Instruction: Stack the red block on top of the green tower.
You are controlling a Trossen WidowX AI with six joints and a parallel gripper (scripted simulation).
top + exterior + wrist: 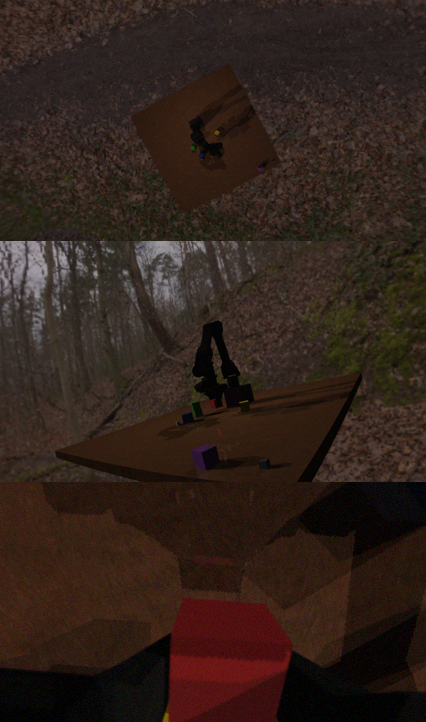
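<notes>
My gripper tip is 170 mm to the left of the blue block, 60 mm short of it and 40 mm above it. From my gripper tip the other things lie so: yellow block: 100 mm behind, 90 mm to the left, 40 mm below; red block: 10 mm above; tiny pale cube: 190 mm to the right, 110 mm ahead, 50 mm below.
</notes>
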